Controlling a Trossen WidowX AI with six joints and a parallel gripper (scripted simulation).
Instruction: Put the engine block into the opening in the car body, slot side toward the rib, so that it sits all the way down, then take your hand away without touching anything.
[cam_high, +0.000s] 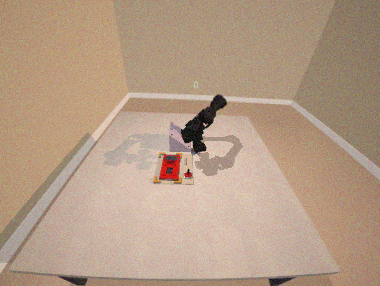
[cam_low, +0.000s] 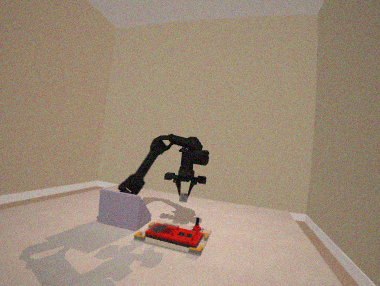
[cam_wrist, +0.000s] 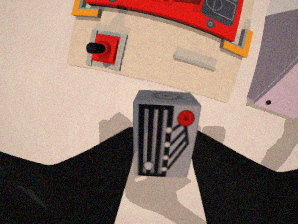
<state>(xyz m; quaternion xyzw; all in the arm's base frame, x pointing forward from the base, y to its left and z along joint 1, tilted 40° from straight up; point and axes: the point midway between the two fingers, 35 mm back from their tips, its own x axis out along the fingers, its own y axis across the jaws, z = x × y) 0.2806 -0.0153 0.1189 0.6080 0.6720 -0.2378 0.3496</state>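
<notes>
The black post lies 9 cm ahead of my gripper tip, 4 cm to the right of it and 10 cm below it. Round my gripper tip: engine block (1 cm below).
</notes>
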